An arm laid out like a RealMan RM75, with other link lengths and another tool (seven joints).
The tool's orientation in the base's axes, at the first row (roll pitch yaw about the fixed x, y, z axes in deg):
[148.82 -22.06 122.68]
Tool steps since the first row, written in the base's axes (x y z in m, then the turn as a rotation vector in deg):
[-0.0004 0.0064 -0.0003 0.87 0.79 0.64]
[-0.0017 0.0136 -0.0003 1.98 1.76 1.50]
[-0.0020 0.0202 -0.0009 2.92 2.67 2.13]
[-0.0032 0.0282 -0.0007 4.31 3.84 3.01]
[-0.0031 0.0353 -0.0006 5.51 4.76 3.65]
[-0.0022 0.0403 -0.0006 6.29 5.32 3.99]
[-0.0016 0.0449 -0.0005 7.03 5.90 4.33]
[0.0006 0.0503 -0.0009 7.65 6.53 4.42]
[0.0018 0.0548 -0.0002 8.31 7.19 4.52]
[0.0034 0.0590 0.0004 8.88 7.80 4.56]
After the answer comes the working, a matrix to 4 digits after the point.
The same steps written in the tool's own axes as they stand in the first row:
[0.0051 0.0014 0.0037 0.42 1.26 0.16]
[0.0113 0.0025 0.0073 0.95 2.88 0.30]
[0.0164 0.0039 0.0113 1.42 4.23 0.55]
[0.0233 0.0054 0.0152 1.97 6.15 0.86]
[0.0289 0.0077 0.0191 2.33 7.72 1.17]
[0.0323 0.0099 0.0221 2.50 8.69 1.41]
[0.0356 0.0118 0.0247 2.71 9.64 1.66]
[0.0386 0.0151 0.0285 2.93 10.38 2.09]
[0.0418 0.0177 0.0308 3.15 11.17 2.55]
[0.0445 0.0206 0.0330 3.35 11.84 3.00]

The tool's axes in the first row as the columns of a matrix, in the base's axes (rounded; the answer above uses it unrounded):
[-0.5004 0.8251 0.2623]
[0.7801 0.2983 0.5500]
[0.3756 0.4798 -0.7929]

